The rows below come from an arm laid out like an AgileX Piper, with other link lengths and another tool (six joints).
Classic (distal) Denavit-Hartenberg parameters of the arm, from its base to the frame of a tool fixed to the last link. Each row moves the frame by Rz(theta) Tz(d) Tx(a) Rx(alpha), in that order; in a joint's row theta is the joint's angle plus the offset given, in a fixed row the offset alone. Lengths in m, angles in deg.
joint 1: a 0; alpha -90; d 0.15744; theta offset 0
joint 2: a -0.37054; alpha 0; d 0; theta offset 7.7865
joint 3: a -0.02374; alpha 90; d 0; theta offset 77.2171
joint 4: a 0; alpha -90; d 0.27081; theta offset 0
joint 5: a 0; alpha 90; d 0; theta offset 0
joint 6: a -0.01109; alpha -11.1; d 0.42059; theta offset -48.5
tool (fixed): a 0; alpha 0; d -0.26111; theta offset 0
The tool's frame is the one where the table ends.
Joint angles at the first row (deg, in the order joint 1, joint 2, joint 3, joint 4, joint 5, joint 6):
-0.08, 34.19, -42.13, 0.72, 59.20, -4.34
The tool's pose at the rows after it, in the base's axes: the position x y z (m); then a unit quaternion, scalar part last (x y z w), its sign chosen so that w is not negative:
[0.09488 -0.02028 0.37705 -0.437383 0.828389 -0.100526 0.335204]
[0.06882 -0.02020 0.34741 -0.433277 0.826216 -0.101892 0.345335]
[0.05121 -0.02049 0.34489 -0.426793 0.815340 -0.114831 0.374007]
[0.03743 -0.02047 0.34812 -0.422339 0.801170 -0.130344 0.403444]
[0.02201 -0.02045 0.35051 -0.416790 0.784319 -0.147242 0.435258]
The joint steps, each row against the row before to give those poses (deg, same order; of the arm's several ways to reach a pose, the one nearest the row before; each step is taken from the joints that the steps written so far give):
0.00, -10.08, 7.37, 0.00, -2.82, 0.01
0.00, -7.60, 5.17, 0.18, 1.26, 0.44
-0.01, -5.36, 0.90, 0.01, 0.59, 0.43
0.00, -4.18, 0.00, 0.00, 0.00, 0.00
0.00, -4.60, 0.00, -0.01, 0.00, 0.00

